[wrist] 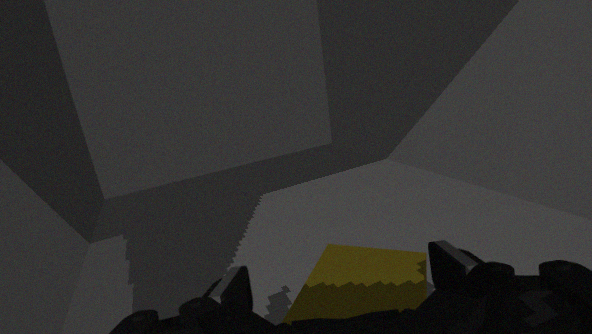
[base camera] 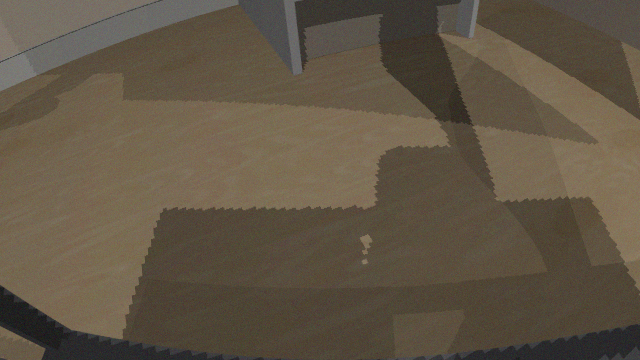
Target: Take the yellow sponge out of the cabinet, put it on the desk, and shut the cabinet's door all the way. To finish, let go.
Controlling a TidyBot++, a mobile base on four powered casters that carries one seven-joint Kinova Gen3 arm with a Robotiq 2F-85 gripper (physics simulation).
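Frame: origin at the arm's base, x left, y back, z up, level; metres.
Where they show: gripper, fingertip midpoint: (wrist: 338,274).
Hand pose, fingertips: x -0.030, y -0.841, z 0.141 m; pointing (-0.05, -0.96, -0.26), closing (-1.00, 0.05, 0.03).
After its pixels a point has its place.
The yellow sponge (wrist: 372,267) @(z 0.121, x -0.051, y -0.872 m) lies on the light grey floor of the cabinet (wrist: 320,215) @(z 0.076, x -0.030, y -1.041 m) in the lower part of the wrist view. Its near part is in shadow and its near edge is hidden behind the gripper's dark body. My gripper (wrist: 338,274) @(z 0.141, x -0.030, y -0.841 m) is open with nothing held. One fingertip is left of the sponge with a gap, the other is close by its right edge. Whether the fingers are level with the sponge or above it I cannot tell. The cabinet's door does not show as such in either view, and no desk top can be made out.
Grey cabinet walls (wrist: 510,125) @(z 0.152, x -0.234, y -1.032 m) surround the gripper in the wrist view. In the base camera view, grey upright panels (base camera: 272,32) @(z -0.347, x 0.150, y -0.801 m) (base camera: 467,20) @(z -0.353, x -0.302, y -0.879 m) of a piece of furniture stand on the wooden floor (base camera: 225,155) @(z -0.397, x 0.183, y -0.468 m) at the top. A pale wall base runs along the upper left.
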